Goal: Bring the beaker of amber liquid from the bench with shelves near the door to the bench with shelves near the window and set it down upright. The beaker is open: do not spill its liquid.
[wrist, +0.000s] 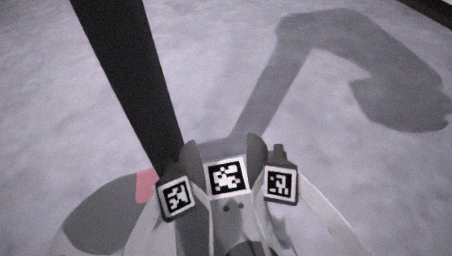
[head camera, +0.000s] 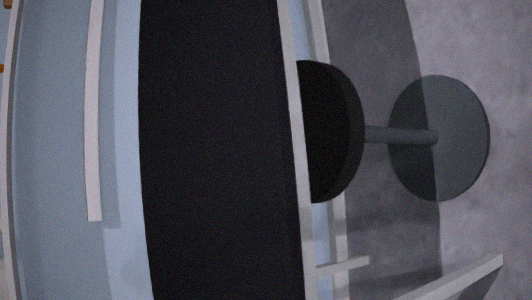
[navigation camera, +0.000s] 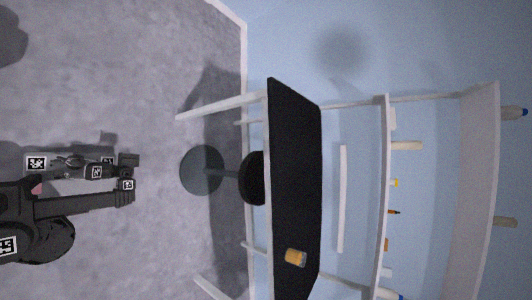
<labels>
The gripper shows in the wrist view and in the navigation camera view; in the head camera view it is out of frame. One and the same spot on the gripper: (navigation camera: 60, 160) is (wrist: 267, 158).
</labels>
